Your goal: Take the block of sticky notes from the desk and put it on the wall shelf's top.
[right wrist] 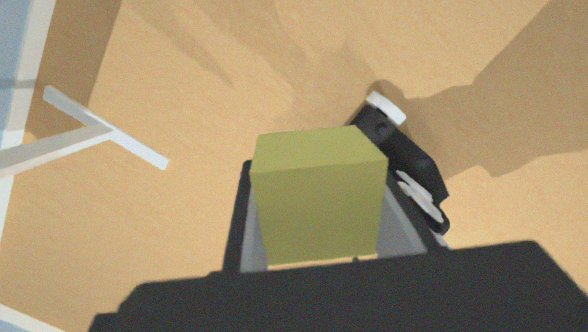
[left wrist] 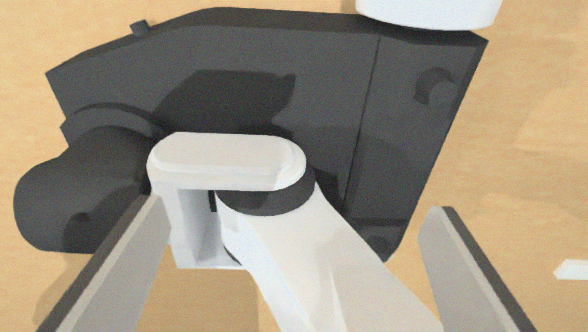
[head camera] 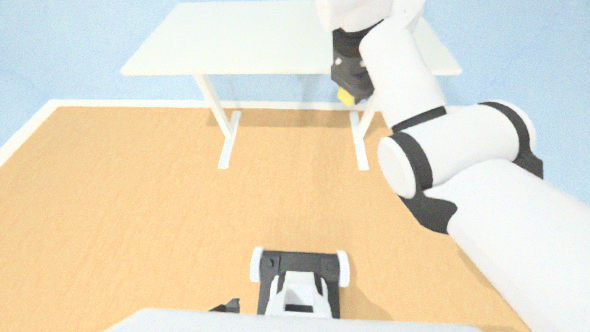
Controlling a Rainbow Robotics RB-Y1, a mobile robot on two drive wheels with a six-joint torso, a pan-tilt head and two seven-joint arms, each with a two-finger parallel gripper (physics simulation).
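Places are measured from the robot's base along level axes (x back, y left, z down), in metres.
Pixels of known places: left gripper, fingertip midpoint: (left wrist: 295,216); right gripper, fingertip midpoint: (right wrist: 309,167) (head camera: 350,96); robot's base, link origin: (head camera: 299,266).
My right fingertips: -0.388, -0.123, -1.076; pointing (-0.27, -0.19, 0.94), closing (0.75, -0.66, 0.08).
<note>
Ahead of a thing's pixels: the offset from my right fingertips to its top centre, as dx, dy, dz. "spot": to the spot under its first point. Level surfaces: height alone.
The yellow block of sticky notes {+0.004, +0.003, -0.039} (head camera: 345,96) (right wrist: 320,212) is between the fingers of my right gripper (head camera: 349,97) (right wrist: 309,167), which is shut on it. In the right wrist view, floor shows behind the block. In the head view, the block appears below the front edge line of the white desk {dz +0.125} (head camera: 240,40), in front of the desk. My left gripper (left wrist: 295,216) is open and empty, low beside the robot's base; a dark bit of it shows at the head view's bottom edge. The wall shelf does not show in these views.
The robot's dark wheeled base (head camera: 300,260) (left wrist: 320,75) (right wrist: 415,160) stands on the wooden floor {dz +1.076} (head camera: 150,210), in front of the desk. The desk's white legs {spot: -0.683, +0.813, +0.619} (head camera: 215,102) (right wrist: 132,145) stand near the blue wall (head camera: 75,50). My right arm covers the desk's right part.
</note>
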